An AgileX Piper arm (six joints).
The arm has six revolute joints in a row. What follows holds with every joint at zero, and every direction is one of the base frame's. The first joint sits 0.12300 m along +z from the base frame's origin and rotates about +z. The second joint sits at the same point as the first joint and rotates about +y. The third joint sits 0.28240 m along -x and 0.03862 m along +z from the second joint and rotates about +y. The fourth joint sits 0.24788 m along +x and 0.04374 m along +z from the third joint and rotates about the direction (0.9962, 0, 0.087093). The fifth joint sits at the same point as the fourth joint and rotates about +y. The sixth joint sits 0.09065 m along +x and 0.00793 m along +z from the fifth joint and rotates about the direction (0.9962, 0, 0.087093). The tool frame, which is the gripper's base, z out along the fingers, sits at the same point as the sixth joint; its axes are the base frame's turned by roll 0.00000, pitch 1.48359 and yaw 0.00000 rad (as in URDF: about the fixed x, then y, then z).
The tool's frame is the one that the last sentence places.
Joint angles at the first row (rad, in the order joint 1, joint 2, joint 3, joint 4, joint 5, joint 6):
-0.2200 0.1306 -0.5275 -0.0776 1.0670 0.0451
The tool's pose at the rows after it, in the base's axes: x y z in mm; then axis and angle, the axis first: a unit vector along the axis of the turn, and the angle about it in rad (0 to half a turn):
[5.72, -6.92, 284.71, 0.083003, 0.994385, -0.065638, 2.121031]
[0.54, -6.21, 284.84, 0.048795, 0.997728, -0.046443, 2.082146]
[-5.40, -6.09, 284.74, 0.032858, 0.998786, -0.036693, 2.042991]
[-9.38, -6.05, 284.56, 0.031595, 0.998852, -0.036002, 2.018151]
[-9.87, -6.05, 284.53, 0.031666, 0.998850, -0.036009, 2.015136]
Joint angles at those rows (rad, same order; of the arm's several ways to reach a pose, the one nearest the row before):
-0.1206 0.0929 -0.5275 -0.0776 1.0670 0.0452
-0.0503 0.0579 -0.5275 -0.0776 1.0670 0.0451
-0.0165 0.0200 -0.5275 -0.0776 1.0672 0.0451
-0.0135 -0.0048 -0.5275 -0.0776 1.0671 0.0444
-0.0134 -0.0078 -0.5275 -0.0776 1.0672 0.0445

